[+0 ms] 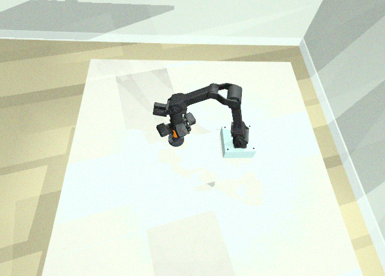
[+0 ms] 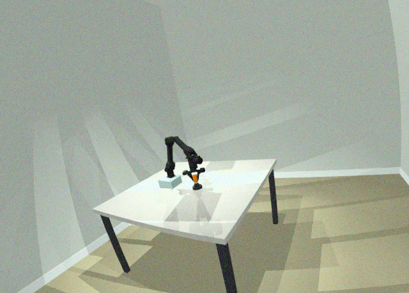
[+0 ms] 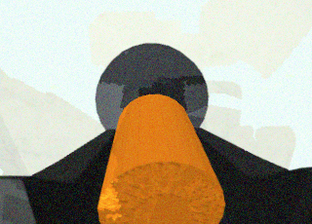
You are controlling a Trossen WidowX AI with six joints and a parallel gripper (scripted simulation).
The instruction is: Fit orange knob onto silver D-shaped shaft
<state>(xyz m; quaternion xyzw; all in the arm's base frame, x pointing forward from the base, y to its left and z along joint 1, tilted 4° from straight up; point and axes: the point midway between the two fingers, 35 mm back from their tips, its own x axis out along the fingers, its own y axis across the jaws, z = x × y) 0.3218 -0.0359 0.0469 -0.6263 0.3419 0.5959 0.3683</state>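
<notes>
The orange knob is 30 mm above my gripper tip. From my gripper tip the other things lie so: round pedestal (40 mm below).
</notes>
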